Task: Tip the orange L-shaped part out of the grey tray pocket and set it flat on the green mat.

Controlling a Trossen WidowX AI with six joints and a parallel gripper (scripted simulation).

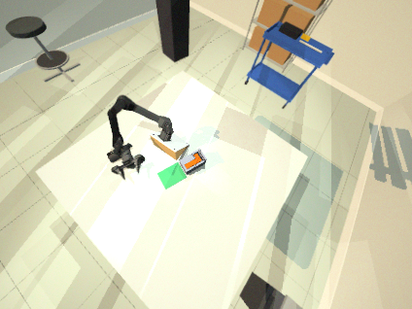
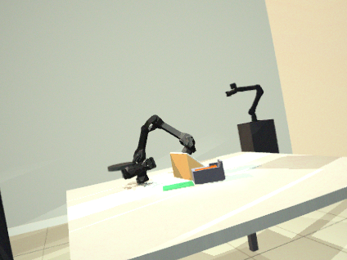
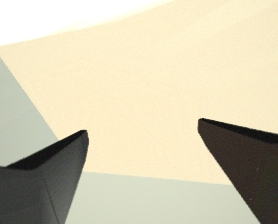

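My gripper tip is now 34 cm to the right of the orange L-shaped part, 15 cm short of it and 6 cm above it. The rest, counted from my gripper tip: green mat (18 cm to the left, 12 cm below, 12 cm ahead).
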